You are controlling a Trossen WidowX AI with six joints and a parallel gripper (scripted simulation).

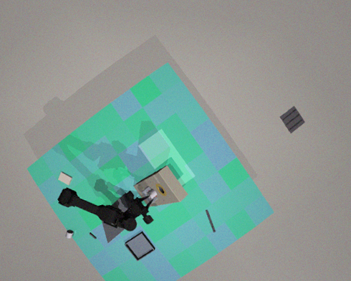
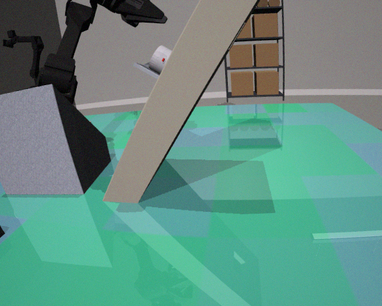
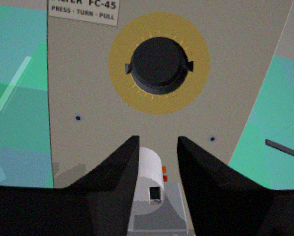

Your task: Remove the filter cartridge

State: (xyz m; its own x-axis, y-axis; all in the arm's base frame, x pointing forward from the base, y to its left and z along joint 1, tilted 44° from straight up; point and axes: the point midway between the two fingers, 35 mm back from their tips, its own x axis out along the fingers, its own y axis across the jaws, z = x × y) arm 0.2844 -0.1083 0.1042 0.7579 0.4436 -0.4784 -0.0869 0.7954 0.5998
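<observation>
Right now the round grey filter cartridge is 7 cm below my gripper tip and 1 cm behind it. The rest, counted from my gripper tip: small beige box: 51 cm behind, 42 cm to the left, 29 cm below; then dark-rimmed tray: 35 cm behind, 28 cm below, 27 cm to the right.
</observation>
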